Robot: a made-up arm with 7 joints. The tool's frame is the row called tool.
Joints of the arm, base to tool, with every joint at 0 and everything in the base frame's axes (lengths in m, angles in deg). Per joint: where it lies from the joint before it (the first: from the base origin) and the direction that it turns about. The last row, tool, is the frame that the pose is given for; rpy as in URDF.
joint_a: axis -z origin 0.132 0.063 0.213
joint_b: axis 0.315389 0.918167 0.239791 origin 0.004 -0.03 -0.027
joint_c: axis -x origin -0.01 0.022 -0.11
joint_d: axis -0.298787 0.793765 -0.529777 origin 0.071 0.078 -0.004
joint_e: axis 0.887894 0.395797 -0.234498 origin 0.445 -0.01 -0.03
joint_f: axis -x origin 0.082 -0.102 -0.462
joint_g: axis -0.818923 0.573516 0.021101 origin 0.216 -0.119 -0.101
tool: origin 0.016 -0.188 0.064 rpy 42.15 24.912 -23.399
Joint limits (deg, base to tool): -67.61..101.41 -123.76..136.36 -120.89..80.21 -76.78..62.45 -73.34..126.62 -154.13..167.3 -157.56..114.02
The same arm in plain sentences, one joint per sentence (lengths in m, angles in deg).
The arm has seven revolute joints in a row. What follows holds with every joint at zero, and every direction is one of the base frame's.
Joint 1 sits 0.132 m along +x and 0.063 m along +y and 0.213 m along +z from the base frame's origin and turns about -z, from -67.61 to 101.41 deg.
Joint 2 sits 0.004 m along +x and 0.03 m along -y and 0.027 m along -z from joint 1 and turns about the direction (0.315389, 0.918167, 0.239791), from -123.76 to 136.36 deg.
Joint 3 sits 0.01 m along -x and 0.022 m along +y and 0.11 m along -z from joint 2 and turns about -x, from -120.89 to 80.21 deg.
Joint 4 sits 0.071 m along +x and 0.078 m along +y and 0.004 m along -z from joint 3 and turns about the direction (-0.298787, 0.793765, -0.529777), from -76.78 to 62.45 deg.
Joint 5 sits 0.445 m along +x and 0.01 m along -y and 0.03 m along -z from joint 4 and turns about the direction (0.887894, 0.395797, -0.234498), from -73.34 to 126.62 deg.
Joint 6 sits 0.082 m along +x and 0.102 m along -y and 0.462 m along -z from joint 5 and turns about -x, from -154.13 to 167.3 deg.
Joint 7 sits 0.216 m along +x and 0.119 m along -y and 0.101 m along -z from joint 6 and turns about the direction (-0.818923, 0.573516, 0.021101), from -157.56 to 114.02 deg.
The tool frame, which is the frame that the pose is given for, sits 0.016 m along +x and 0.188 m along -y and 0.064 m along +z from joint 7; its axes are the base frame's turned by roll 42.15, pitch 24.91 and yaw -23.4 deg (as in URDF: about the fixed x, then y, then z).

